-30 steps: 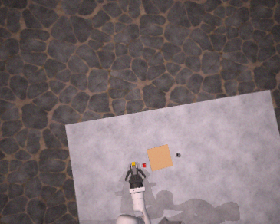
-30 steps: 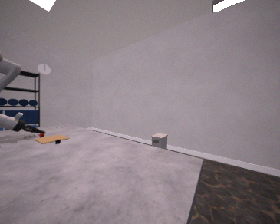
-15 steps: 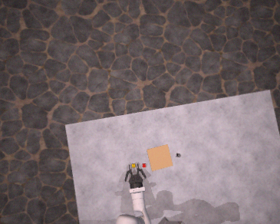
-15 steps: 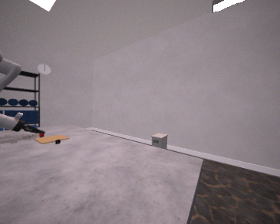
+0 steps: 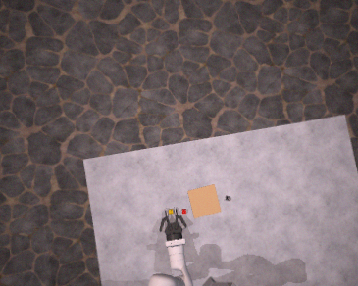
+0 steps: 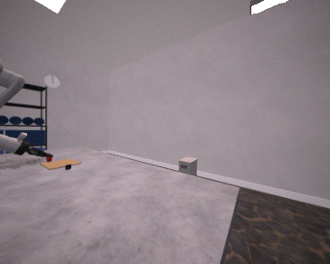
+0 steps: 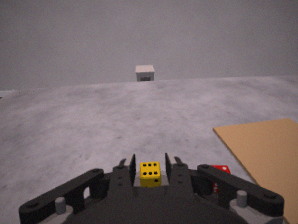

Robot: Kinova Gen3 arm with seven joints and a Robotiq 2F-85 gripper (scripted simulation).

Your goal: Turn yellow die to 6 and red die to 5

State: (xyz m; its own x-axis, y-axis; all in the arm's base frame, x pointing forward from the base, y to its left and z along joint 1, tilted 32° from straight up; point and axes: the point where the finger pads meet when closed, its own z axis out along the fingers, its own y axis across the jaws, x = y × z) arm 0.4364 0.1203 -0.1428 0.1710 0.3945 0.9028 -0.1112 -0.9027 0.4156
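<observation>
Now: the yellow die 1 cm below my hand. Also, from my hand: tan mat: 18 cm to the right, 2 cm below; red die: 2 cm behind, 6 cm to the right, 1 cm below; black die: 1 cm behind, 29 cm to the right, 1 cm below.
</observation>
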